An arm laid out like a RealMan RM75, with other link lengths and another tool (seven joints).
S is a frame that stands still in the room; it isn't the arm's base.
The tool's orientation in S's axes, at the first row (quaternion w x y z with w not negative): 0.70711 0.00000 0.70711 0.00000
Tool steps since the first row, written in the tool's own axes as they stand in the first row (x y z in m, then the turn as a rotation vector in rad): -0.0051 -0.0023 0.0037 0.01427 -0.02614 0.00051; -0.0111 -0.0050 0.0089 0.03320 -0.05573 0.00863; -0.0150 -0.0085 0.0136 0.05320 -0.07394 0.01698; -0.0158 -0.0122 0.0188 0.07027 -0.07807 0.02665; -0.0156 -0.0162 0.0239 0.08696 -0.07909 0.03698; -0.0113 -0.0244 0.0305 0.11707 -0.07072 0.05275; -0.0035 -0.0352 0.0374 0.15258 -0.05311 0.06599; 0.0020 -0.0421 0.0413 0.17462 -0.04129 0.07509; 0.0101 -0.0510 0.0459 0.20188 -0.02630 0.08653
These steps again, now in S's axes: 0.0037 -0.0023 0.0051 0.00051 -0.02614 -0.01427; 0.0089 -0.0050 0.0111 0.00863 -0.05573 -0.03320; 0.0136 -0.0085 0.0150 0.01698 -0.07394 -0.05320; 0.0188 -0.0122 0.0158 0.02665 -0.07807 -0.07027; 0.0239 -0.0162 0.0156 0.03698 -0.07909 -0.08696; 0.0305 -0.0244 0.0113 0.05275 -0.07072 -0.11707; 0.0374 -0.0352 0.0035 0.06599 -0.05311 -0.15258; 0.0413 -0.0421 -0.0020 0.07509 -0.04129 -0.17462; 0.0459 -0.0510 -0.0101 0.08653 -0.02630 -0.20188
